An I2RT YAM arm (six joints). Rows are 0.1 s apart.
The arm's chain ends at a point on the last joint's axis. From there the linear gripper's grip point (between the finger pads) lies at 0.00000 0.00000 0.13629 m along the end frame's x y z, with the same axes.
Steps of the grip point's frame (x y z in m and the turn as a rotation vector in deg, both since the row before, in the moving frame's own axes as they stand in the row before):
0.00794 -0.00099 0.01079 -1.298 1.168 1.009
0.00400 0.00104 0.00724 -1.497 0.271 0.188
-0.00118 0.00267 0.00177 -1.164 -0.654 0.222
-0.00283 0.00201 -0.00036 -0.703 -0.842 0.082
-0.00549 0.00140 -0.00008 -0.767 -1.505 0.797
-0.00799 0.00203 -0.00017 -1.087 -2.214 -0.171
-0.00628 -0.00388 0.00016 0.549 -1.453 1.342
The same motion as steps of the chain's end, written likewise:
0.00519 -0.00410 0.01085 -1.298 1.168 1.009
0.00336 -0.00252 0.00729 -1.497 0.271 0.188
0.00038 -0.00010 0.00181 -1.164 -0.654 0.222
-0.00083 0.00034 -0.00034 -0.703 -0.842 0.082
-0.00190 -0.00040 -0.00002 -0.767 -1.505 0.797
-0.00273 -0.00056 -0.00004 -1.087 -2.214 -0.171
-0.00284 -0.00253 0.00021 0.549 -1.453 1.342

